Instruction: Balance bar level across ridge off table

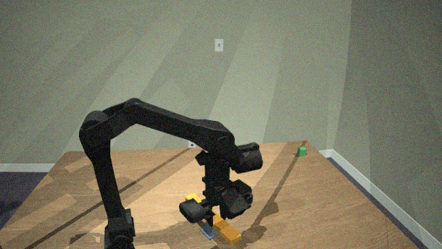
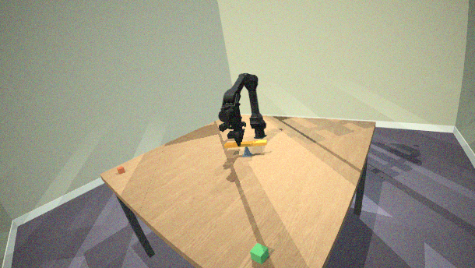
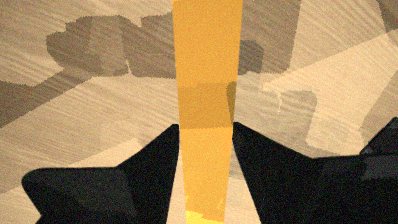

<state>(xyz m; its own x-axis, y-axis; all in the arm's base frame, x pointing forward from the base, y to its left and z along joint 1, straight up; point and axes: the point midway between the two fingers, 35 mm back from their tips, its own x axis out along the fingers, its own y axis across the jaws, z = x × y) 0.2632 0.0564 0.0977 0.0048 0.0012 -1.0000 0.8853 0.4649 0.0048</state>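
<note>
Right now my gripper tip is 3 cm to the right of the orange bar and 1 cm past it. Round my gripper tip: green cube: 48 cm ahead, 44 cm to the left, 5 cm below; small red cube: 56 cm to the right, 48 cm ahead, 5 cm below.
</note>
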